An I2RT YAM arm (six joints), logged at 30 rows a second.
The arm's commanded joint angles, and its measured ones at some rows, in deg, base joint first. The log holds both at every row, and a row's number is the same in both.
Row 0, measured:
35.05 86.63 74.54 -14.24 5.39 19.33
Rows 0 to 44, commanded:
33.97 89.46 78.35 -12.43 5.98 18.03
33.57 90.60 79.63 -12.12 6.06 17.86
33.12 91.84 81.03 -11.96 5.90 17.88
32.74 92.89 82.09 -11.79 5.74 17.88
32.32 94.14 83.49 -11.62 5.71 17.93
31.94 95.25 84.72 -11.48 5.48 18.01
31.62 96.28 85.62 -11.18 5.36 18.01
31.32 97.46 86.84 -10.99 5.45 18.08
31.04 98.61 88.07 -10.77 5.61 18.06
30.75 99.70 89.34 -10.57 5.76 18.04
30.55 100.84 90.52 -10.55 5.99 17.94
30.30 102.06 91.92 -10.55 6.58 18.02
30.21 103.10 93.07 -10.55 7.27 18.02
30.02 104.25 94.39 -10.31 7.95 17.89
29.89 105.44 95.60 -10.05 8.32 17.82
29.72 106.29 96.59 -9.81 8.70 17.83
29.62 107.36 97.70 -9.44 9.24 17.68
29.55 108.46 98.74 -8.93 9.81 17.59
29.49 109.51 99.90 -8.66 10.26 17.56
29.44 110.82 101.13 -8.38 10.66 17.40
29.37 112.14 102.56 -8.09 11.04 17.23
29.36 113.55 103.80 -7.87 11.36 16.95
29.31 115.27 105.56 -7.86 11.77 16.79
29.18 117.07 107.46 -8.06 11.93 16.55
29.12 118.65 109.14 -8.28 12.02 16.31
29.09 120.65 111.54 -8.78 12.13 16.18
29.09 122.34 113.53 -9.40 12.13 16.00
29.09 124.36 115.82 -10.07 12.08 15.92
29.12 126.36 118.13 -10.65 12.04 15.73
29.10 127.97 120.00 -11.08 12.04 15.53
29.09 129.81 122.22 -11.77 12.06 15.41
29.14 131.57 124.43 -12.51 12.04 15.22
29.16 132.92 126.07 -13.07 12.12 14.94
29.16 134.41 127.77 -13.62 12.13 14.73
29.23 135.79 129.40 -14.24 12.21 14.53
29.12 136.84 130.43 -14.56 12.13 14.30
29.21 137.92 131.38 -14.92 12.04 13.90
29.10 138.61 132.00 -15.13 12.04 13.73
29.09 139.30 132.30 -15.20 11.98 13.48
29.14 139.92 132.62 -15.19 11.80 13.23
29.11 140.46 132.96 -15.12 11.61 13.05
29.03 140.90 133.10 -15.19 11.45 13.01
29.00 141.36 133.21 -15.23 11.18 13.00
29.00 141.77 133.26 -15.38 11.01 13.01
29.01 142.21 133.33 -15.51 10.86 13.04
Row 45, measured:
29.15 141.73 132.68 -16.45 11.42 13.69
